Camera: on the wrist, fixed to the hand. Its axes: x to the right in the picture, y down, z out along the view.
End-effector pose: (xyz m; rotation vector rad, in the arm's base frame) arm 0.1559 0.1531 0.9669 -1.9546 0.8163 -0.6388
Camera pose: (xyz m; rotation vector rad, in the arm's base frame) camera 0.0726 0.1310 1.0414 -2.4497 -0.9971 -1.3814
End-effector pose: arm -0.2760 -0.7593 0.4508 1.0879 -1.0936 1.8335
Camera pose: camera -0.2669 -0.6556 0.4045 1.2725 -0.0964 0.4164
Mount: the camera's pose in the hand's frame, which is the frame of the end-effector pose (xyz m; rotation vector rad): -0.0291 -0.0329 -0.1051 -0.1481 -0.0491 -1.6084
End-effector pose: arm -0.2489 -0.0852 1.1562 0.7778 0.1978 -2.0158
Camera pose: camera -0.2184 -0.0012 1.0855 -0.3057 -0.8949 2.4705
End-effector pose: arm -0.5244 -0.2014 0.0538 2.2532 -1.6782 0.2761
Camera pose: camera -0.4979 -0.1286 0.1373 2.6530 0.4196 -0.2868
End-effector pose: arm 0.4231 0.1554 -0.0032 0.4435 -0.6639 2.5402
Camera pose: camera 0.4450 0.2255 -0.0903 0.6155 -0.2489 0.9529
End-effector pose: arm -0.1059 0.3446 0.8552 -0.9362 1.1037 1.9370
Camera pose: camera -0.0388 0.2567 0.8279 -1.2245 -0.0499 0.6493
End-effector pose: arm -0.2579 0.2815 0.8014 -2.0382 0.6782 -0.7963
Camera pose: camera -0.3485 0.2664 0.8688 -2.4616 -1.2018 -1.4989
